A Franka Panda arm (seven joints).
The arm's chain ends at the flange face. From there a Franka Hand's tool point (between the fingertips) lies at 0.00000 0.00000 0.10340 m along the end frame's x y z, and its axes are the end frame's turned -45 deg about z.
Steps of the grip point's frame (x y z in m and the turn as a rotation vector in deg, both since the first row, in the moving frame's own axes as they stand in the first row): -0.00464, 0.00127, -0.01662, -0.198, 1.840, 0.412; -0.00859, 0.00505, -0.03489, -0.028, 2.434, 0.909; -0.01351, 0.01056, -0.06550, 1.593, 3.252, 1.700
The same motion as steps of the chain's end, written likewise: -0.00499, 0.00626, -0.01657, 1.161, 1.441, 0.412; -0.00567, 0.01269, -0.03480, 1.701, 1.741, 0.909; -0.00429, 0.02317, -0.06529, 3.426, 1.173, 1.700
